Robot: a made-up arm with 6 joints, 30 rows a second.
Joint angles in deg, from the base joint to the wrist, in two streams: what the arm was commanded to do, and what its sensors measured. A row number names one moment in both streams.
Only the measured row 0 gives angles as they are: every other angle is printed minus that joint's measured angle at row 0.
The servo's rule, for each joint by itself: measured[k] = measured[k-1] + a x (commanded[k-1-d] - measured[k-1]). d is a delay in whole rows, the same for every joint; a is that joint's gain. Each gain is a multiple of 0.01, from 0.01 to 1. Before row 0 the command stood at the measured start. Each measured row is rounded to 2 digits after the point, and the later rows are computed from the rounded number. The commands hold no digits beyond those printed.
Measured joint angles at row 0: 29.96, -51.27, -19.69, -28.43, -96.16, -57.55
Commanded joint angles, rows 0 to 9: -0.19, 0.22, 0.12, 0.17, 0.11, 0.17; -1.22, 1.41, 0.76, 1.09, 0.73, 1.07; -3.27, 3.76, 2.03, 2.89, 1.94, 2.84; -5.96, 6.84, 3.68, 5.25, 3.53, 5.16; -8.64, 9.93, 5.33, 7.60, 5.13, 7.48; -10.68, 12.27, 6.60, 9.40, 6.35, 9.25; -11.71, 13.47, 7.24, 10.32, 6.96, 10.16; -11.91, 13.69, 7.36, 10.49, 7.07, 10.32; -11.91, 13.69, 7.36, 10.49, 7.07, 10.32; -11.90, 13.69, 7.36, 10.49, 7.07, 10.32
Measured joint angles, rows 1 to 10: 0.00, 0.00, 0.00, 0.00, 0.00, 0.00; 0.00, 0.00, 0.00, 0.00, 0.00, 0.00; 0.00, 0.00, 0.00, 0.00, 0.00, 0.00; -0.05, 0.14, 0.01, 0.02, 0.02, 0.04; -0.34, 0.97, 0.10, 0.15, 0.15, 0.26; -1.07, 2.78, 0.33, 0.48, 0.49, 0.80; -2.29, 5.42, 0.73, 1.05, 1.07, 1.72; -3.88, 8.35, 1.28, 1.84, 1.84, 2.93; -5.58, 10.90, 1.92, 2.75, 2.70, 4.26; -7.11, 12.57, 2.56, 3.66, 3.51, 5.50
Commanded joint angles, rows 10 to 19: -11.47, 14.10, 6.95, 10.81, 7.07, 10.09; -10.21, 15.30, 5.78, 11.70, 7.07, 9.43; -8.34, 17.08, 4.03, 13.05, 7.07, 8.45; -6.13, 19.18, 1.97, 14.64, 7.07, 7.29; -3.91, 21.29, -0.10, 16.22, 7.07, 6.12; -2.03, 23.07, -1.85, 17.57, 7.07, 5.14; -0.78, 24.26, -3.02, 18.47, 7.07, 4.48; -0.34, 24.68, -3.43, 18.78, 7.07, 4.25; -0.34, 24.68, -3.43, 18.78, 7.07, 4.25; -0.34, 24.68, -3.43, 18.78, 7.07, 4.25
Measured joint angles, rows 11 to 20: -8.31, 13.30, 3.14, 4.48, 4.19, 6.51; -9.21, 13.55, 3.65, 5.20, 4.74, 7.31; -9.88, 13.64, 4.10, 5.83, 5.18, 7.94; -10.28, 13.94, 4.44, 6.43, 5.54, 8.39; -10.26, 14.82, 4.60, 7.06, 5.83, 8.61; -9.78, 16.29, 4.53, 7.78, 6.07, 8.58; -8.87, 18.17, 4.22, 8.60, 6.26, 8.31; -7.63, 20.20, 3.70, 9.51, 6.41, 7.85; -6.23, 22.07, 3.03, 10.48, 6.54, 7.28; -4.87, 23.49, 2.30, 11.44, 6.64, 6.69
